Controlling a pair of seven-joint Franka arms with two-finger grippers.
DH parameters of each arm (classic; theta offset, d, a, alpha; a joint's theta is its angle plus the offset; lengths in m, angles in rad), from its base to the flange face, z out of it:
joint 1: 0 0.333 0 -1.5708
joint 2: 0 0 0 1.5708
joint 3: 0 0.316 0.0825 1.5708
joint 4: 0 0 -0.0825 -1.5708
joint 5: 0 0.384 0 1.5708
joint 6: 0 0 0.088 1.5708
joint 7: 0 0.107 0 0
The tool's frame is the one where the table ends.
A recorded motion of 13 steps. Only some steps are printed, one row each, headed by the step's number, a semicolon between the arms.
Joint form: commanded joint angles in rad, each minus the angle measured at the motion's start. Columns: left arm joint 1, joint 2, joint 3, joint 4, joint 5, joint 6, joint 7; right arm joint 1, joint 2, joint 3, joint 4, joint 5, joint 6, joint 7.
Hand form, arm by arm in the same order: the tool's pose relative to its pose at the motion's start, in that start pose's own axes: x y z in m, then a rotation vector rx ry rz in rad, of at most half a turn. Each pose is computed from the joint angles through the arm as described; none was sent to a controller.
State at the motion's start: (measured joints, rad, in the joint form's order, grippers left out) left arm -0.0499 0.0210 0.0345 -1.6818 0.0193 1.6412 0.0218; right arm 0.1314 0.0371 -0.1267 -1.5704 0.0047 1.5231 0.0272
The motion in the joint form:
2: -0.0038 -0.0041 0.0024 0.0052 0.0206 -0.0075 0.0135; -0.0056 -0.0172 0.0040 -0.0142 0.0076 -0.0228 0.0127
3: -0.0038 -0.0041 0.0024 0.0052 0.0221 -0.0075 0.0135; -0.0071 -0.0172 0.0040 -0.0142 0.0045 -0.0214 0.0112
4: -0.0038 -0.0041 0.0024 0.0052 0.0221 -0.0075 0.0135; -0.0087 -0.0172 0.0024 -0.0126 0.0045 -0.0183 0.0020
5: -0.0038 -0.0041 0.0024 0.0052 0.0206 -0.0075 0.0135; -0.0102 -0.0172 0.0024 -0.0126 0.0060 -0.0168 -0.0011
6: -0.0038 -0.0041 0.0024 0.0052 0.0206 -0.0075 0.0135; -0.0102 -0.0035 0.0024 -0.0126 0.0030 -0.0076 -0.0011
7: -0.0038 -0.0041 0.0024 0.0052 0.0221 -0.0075 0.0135; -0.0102 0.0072 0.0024 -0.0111 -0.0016 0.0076 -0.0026
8: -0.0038 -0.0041 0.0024 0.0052 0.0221 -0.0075 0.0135; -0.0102 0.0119 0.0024 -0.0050 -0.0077 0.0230 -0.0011
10: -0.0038 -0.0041 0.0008 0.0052 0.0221 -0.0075 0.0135; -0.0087 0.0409 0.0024 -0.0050 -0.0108 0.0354 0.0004
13: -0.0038 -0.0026 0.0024 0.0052 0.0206 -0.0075 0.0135; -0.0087 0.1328 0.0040 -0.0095 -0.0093 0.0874 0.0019
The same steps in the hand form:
2: -0.0017 -0.0014 -0.0041 0.0206 0.0013 0.0160; -0.0079 0.0009 -0.0005 0.0093 -0.0203 0.0137
3: -0.0017 -0.0015 -0.0041 0.0221 0.0012 0.0161; -0.0077 0.0020 -0.0006 0.0064 -0.0188 0.0139
4: -0.0017 -0.0015 -0.0041 0.0221 0.0012 0.0161; -0.0073 0.0038 -0.0016 0.0069 -0.0140 0.0078
5: -0.0017 -0.0014 -0.0041 0.0206 0.0013 0.0160; -0.0071 0.0044 -0.0017 0.0086 -0.0125 0.0062
6: -0.0017 -0.0014 -0.0041 0.0206 0.0013 0.0160; -0.0019 0.0042 0.0047 0.0038 -0.0168 0.0065
7: -0.0017 -0.0015 -0.0041 0.0221 0.0012 0.0161; 0.0030 0.0043 0.0084 -0.0020 -0.0106 0.0053
8: -0.0017 -0.0015 -0.0041 0.0221 0.0012 0.0161; 0.0062 0.0047 0.0067 -0.0083 0.0064 0.0070
10: -0.0016 -0.0006 -0.0041 0.0222 0.0013 0.0177; 0.0161 0.0031 0.0213 -0.0155 -0.0098 0.0071
13: -0.0013 -0.0014 -0.0033 0.0206 -0.0002 0.0160; 0.0459 -0.0012 0.0707 -0.0264 -0.0533 0.0067

